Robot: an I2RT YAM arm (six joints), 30 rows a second.
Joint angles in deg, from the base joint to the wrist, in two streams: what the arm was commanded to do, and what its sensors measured. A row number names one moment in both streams.
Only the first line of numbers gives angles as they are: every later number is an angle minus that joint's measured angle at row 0.
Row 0, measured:
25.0, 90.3, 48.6, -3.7, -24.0, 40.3
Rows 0 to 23, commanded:
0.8, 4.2, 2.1, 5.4, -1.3, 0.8
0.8, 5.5, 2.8, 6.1, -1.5, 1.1
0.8, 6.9, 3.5, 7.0, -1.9, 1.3
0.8, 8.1, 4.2, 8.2, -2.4, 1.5
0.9, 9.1, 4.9, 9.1, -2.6, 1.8
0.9, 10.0, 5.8, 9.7, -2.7, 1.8
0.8, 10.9, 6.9, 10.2, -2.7, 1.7
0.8, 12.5, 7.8, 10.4, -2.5, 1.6
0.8, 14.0, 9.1, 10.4, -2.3, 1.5
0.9, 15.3, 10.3, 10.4, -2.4, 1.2
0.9, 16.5, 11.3, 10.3, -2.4, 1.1
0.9, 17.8, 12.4, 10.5, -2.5, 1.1
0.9, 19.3, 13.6, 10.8, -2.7, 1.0
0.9, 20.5, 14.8, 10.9, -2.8, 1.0
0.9, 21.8, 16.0, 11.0, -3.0, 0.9
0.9, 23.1, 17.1, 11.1, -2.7, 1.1
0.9, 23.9, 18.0, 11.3, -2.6, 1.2
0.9, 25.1, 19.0, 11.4, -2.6, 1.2
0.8, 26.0, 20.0, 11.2, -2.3, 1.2
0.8, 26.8, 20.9, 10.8, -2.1, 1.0
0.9, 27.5, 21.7, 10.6, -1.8, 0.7
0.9, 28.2, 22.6, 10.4, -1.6, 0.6
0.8, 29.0, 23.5, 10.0, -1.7, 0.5
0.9, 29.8, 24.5, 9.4, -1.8, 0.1
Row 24, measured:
0.6, 28.0, 21.9, 9.9, -2.3, 1.1
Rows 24 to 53, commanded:
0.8, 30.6, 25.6, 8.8, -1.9, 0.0
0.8, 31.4, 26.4, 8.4, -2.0, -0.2
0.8, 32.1, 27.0, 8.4, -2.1, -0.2
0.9, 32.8, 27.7, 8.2, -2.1, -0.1
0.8, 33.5, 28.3, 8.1, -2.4, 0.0
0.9, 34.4, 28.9, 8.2, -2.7, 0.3
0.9, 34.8, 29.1, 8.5, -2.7, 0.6
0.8, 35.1, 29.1, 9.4, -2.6, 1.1
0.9, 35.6, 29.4, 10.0, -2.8, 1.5
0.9, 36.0, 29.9, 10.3, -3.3, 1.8
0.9, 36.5, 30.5, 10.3, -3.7, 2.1
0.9, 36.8, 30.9, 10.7, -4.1, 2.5
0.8, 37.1, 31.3, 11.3, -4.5, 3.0
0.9, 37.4, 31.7, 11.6, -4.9, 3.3
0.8, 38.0, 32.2, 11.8, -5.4, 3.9
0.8, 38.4, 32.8, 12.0, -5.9, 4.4
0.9, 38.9, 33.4, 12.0, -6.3, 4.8
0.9, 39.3, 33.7, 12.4, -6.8, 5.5
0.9, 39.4, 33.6, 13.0, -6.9, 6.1
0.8, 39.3, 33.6, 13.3, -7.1, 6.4
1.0, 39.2, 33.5, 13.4, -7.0, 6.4
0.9, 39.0, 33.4, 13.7, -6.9, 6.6
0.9, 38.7, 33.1, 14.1, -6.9, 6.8
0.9, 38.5, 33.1, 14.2, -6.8, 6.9
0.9, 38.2, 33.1, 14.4, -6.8, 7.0
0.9, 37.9, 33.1, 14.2, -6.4, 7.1
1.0, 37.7, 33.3, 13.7, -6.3, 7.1
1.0, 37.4, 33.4, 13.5, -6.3, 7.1
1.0, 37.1, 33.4, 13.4, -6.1, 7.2
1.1, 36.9, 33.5, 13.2, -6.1, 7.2
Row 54, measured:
0.6, 38.0, 32.9, 13.3, -6.3, 6.7
